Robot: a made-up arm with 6 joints.
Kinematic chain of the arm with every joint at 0, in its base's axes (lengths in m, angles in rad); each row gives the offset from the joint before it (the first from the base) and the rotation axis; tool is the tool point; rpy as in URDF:
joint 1: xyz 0 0 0.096 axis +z
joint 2: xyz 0 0 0 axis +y
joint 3: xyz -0.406 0 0.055 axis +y
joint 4: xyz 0.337 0 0.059 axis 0.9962 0 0.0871
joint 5: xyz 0 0 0 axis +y
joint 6: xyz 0.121 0 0.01 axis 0.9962 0 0.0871
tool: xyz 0 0 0 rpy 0 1.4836 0
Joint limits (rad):
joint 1: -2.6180..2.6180
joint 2: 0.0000..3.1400
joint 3: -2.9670..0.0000
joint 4: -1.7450..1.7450
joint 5: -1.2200..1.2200
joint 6: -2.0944..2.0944
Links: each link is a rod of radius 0.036 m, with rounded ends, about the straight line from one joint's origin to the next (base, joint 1, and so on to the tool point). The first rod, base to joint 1, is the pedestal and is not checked.
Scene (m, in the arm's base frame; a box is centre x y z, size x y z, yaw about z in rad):
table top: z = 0
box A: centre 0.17 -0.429 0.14 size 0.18 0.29 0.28 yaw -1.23
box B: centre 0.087 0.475 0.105 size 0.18 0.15 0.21 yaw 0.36
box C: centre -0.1 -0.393 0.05 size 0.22 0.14 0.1 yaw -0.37
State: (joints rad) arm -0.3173 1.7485 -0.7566 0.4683 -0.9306 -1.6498
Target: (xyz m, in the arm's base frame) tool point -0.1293 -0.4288 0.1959
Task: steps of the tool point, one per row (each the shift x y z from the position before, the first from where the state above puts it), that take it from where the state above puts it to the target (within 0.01 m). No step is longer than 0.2 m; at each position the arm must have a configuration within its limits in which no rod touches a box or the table.
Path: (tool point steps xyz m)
1: -0.0841 -0.0985 0.1190
2: -0.1242 -0.0445 0.1141
3: -0.1342 0.0238 0.1013
4: -0.1101 0.0910 0.0811
5: -0.0555 0.1407 0.0548
6: 0.0186 0.1605 0.0233
7: -0.0451 -0.1759 -0.0416
8: -0.0294 -0.1476 -0.0887
9: -0.0136 -0.1084 -0.1214
10: 0.0006 -0.0634 -0.1384
11: 0.0121 -0.0174 -0.1398

